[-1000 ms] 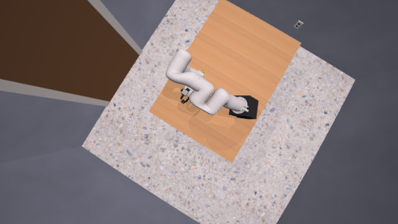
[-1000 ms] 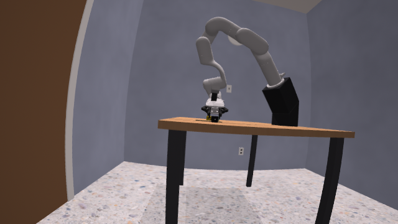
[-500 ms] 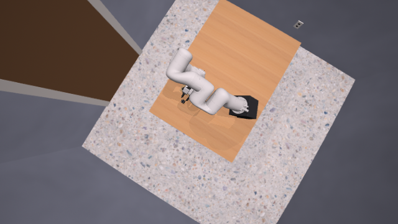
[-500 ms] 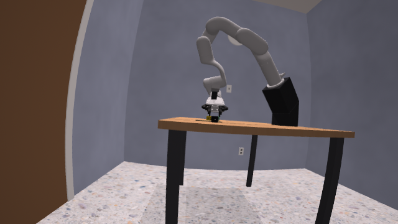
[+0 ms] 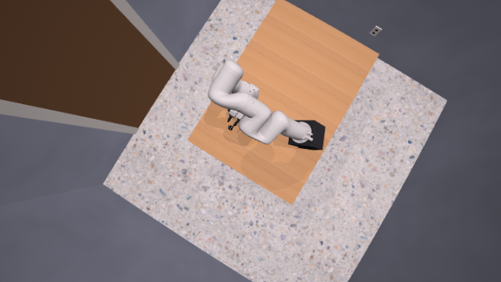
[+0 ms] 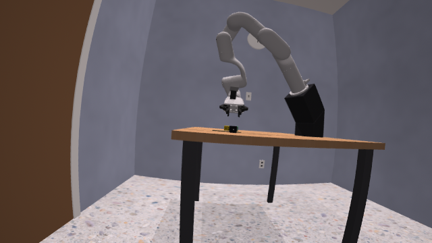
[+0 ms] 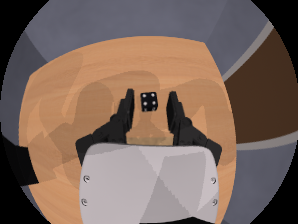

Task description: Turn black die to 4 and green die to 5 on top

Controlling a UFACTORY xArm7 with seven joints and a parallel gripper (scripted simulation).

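Now: the black die 4 cm to the left of my hand and 8 cm below it. Also, from my hand: yellow die: 1 cm behind, 28 cm to the right, 8 cm below; tan mat: 2 cm ahead, 10 cm to the right, 9 cm below; green die: 5 cm behind, 23 cm to the right, 8 cm below.
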